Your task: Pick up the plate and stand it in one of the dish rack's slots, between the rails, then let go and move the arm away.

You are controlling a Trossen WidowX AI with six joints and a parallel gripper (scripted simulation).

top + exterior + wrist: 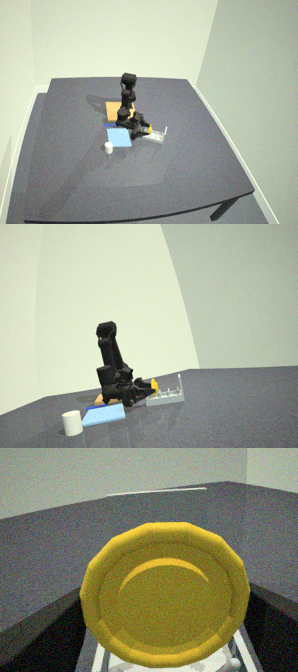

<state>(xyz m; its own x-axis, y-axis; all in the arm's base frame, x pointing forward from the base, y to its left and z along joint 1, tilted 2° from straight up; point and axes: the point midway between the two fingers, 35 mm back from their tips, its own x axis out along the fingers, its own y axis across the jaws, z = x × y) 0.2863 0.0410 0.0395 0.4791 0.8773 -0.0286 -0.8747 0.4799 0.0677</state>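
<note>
Now: the yellow plate 10 mm to the right of my gripper tip. Also, from my gripper tip: small blue spoon 120 mm behind, 220 mm to the right, 50 mm below; then grey dish rack 10 mm ahead, 20 mm to the left, 30 mm below; then light blue mat 10 mm behind, 190 mm to the right, 50 mm below.
</note>
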